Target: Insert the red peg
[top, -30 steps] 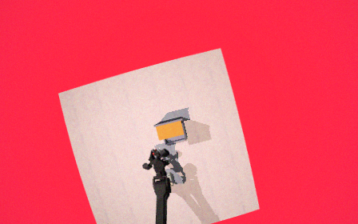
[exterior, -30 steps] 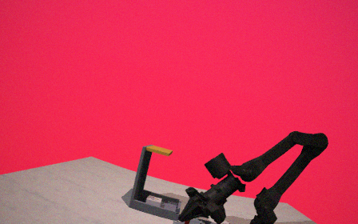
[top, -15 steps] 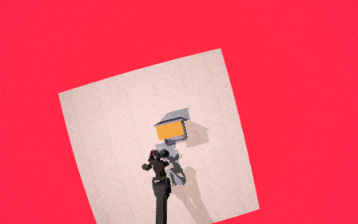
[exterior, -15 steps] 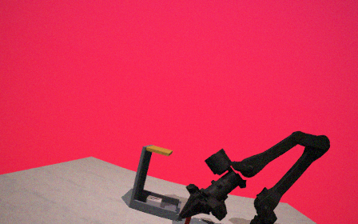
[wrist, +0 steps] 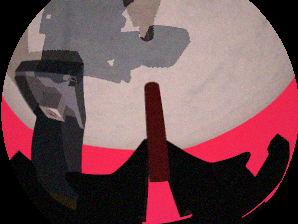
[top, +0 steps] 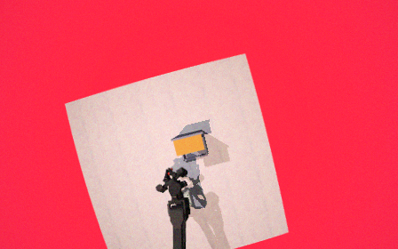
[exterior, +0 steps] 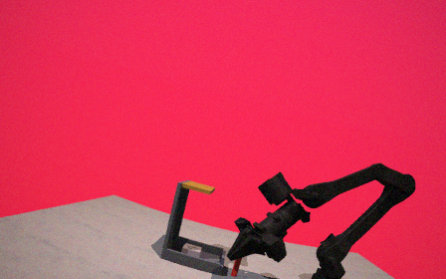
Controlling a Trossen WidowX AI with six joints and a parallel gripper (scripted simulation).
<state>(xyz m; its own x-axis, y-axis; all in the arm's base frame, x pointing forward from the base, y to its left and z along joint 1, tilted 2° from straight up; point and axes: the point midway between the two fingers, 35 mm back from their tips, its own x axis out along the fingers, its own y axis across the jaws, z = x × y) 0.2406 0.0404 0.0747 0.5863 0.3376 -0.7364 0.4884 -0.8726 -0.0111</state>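
The box's back wall is 18 cm ahead of my gripper tip, 16 cm to the right of it and 3 cm above it. From my gripper tip the other things lie so: orange roof: 16 cm to the right, 14 cm ahead, 13 cm above; then red peg: 2 cm behind, 1 cm to the right, 1 cm below.
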